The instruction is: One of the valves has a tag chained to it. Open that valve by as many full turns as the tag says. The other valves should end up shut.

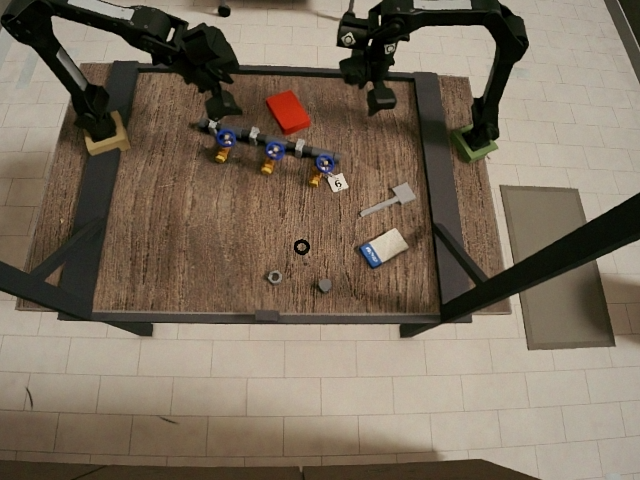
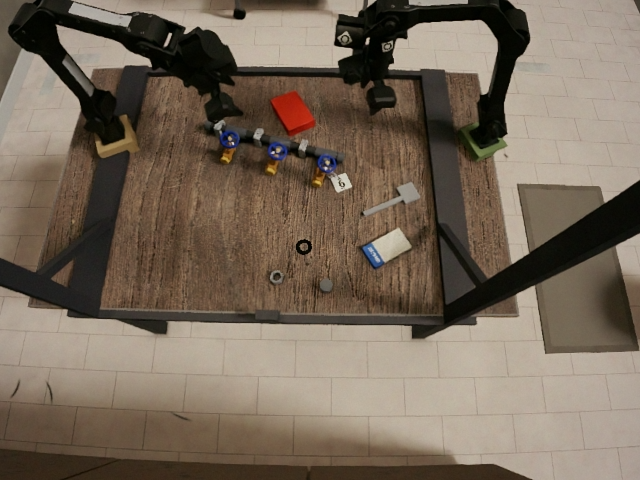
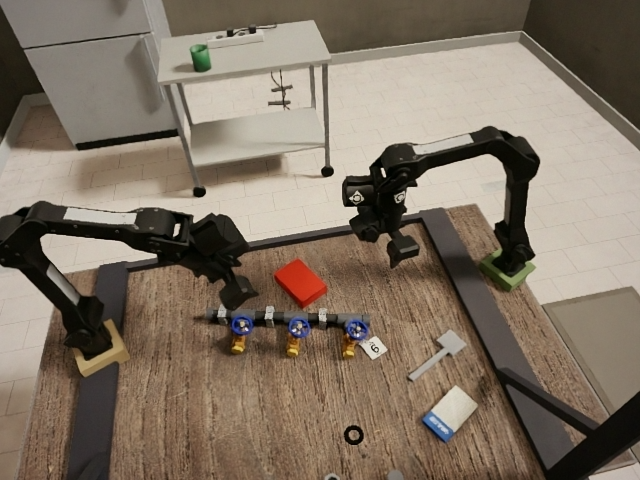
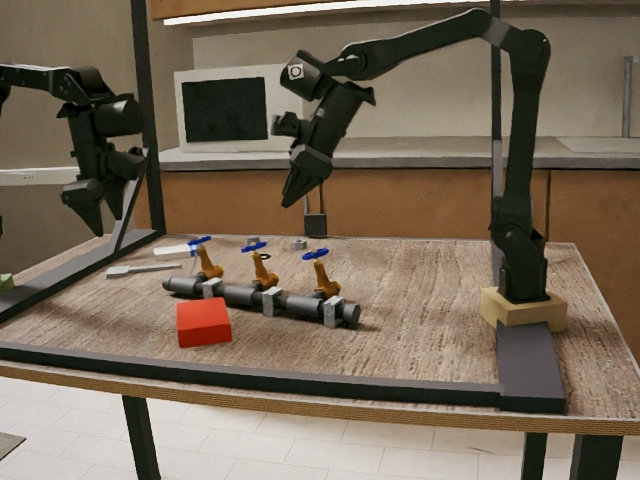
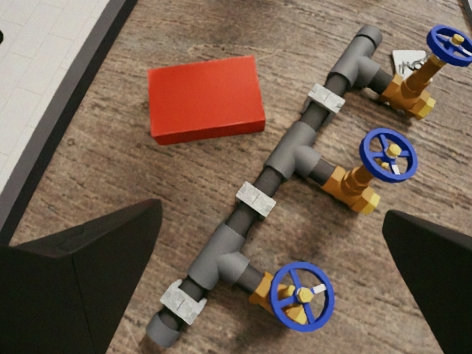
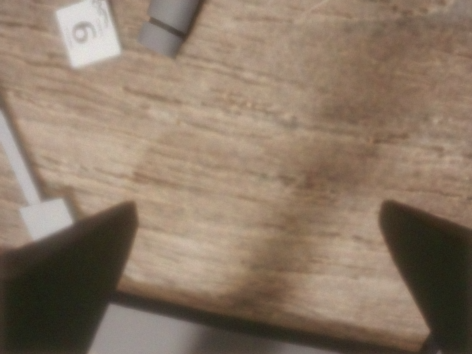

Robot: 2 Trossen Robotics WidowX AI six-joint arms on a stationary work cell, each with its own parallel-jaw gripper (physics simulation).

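Frame: origin at the left arm's base, x right, y down, z ahead, level; millimetres.
Seen in the pictures: left gripper, fingertip midpoint: (image 1: 237, 97) (image 2: 238, 99) (image 3: 248, 279) (image 4: 283, 201) (image 5: 272, 215); right gripper, fingertip midpoint: (image 1: 364, 102) (image 2: 366, 101) (image 3: 382, 254) (image 4: 110, 228) (image 6: 258, 212); left arm's base, link origin: (image 1: 102, 130) (image 2: 112, 133) (image 3: 96, 344) (image 4: 523, 295); right arm's base, link origin: (image 1: 476, 139) (image 2: 484, 137) (image 3: 508, 264).
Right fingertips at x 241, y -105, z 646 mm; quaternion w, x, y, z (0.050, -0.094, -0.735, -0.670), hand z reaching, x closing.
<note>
Offsets run from my right fingertips to a thing's top centre. "spot": to the spot under its first point.
Three valves with blue wheels stand along a grey pipe (image 1: 281, 145) (image 5: 237, 220): the left valve @(spot: dx -55, dy +116, dz -371 mm) (image 1: 222, 154) (image 4: 325, 281), the middle valve @(spot: dx +23, dy +115, dz -271 mm) (image 1: 268, 166) (image 4: 264, 273) and the right valve @(spot: dx +101, dy +114, dz -170 mm) (image 1: 315, 178) (image 4: 209, 263). A white tag @(spot: dx +118, dy +146, dz -111 mm) (image 1: 337, 182) (image 3: 373, 348) (image 6: 87, 35) is chained to the right valve and lies beside it; its digit looks like a 6. My left gripper (image 5: 272, 215) (image 3: 251, 275) is open and empty, above the pipe's left end, near the left valve. My right gripper (image 6: 258, 212) (image 4: 108, 227) is open and empty, above the table right of the red block.
A red block @(dx -135, dy +120, dz -154 mm) (image 1: 288, 112) (image 5: 206, 100) lies behind the pipe. A grey paddle-shaped tool @(dx +217, dy +139, dz -15 mm) (image 1: 403, 194) and a blue-and-white box @(dx +333, dy +134, dz -79 mm) (image 1: 383, 248) lie at the right. A black ring @(dx +251, dy +148, dz -270 mm) (image 1: 295, 246), a nut @(dx +302, dy +134, dz -360 mm) (image 1: 274, 283) and a grey cap @(dx +366, dy +130, dz -257 mm) (image 1: 324, 285) lie toward the front edge.
</note>
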